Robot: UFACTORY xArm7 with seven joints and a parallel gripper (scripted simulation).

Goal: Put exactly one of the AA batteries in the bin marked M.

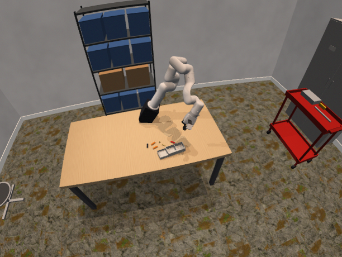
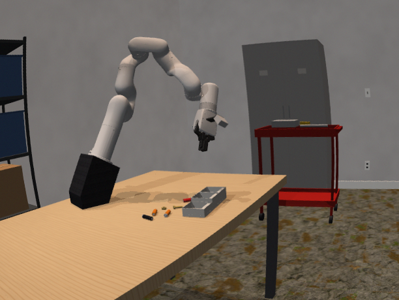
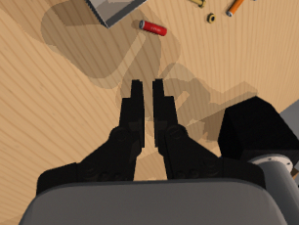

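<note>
Now: hand 90 mm short of the bin tray, 130 mm to the left of it and 190 mm above it. From my hand the other things lie so: brass bolt (200 mm to the right, 210 mm below); brass nut (30 mm behind, 230 mm to the right, 210 mm below); red AA battery (10 mm behind, 110 mm to the right, 200 mm below).
</note>
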